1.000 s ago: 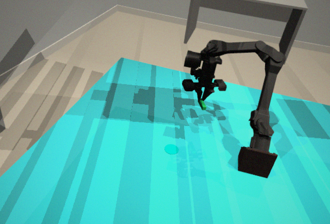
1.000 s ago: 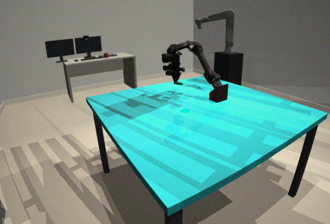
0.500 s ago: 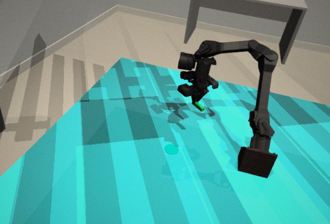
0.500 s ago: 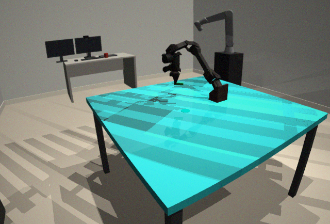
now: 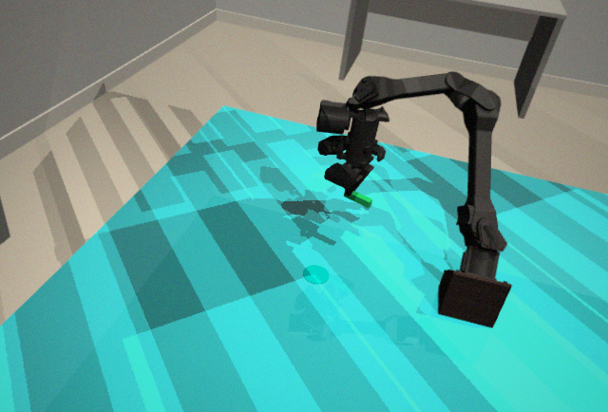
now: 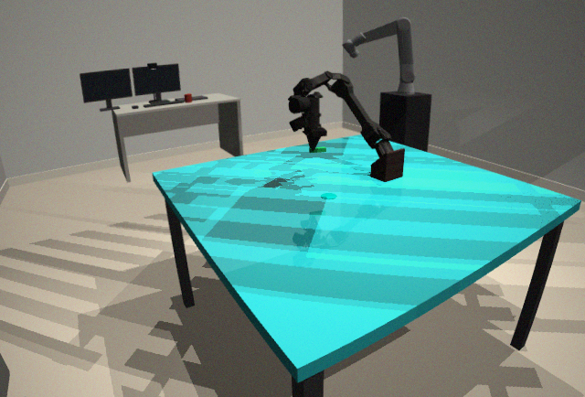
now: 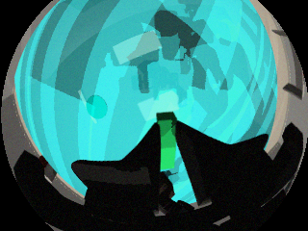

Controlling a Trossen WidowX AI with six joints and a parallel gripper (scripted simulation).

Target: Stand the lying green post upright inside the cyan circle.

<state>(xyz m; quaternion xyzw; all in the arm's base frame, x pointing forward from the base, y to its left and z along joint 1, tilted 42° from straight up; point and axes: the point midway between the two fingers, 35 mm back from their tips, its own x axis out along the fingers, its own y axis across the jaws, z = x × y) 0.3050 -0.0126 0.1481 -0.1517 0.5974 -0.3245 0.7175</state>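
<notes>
My gripper tip is 20 mm past the green post and 10 mm to the right of it. From my gripper tip the other things lie so: cyan circle (20 mm ahead, 150 mm to the left, 140 mm below).
</notes>
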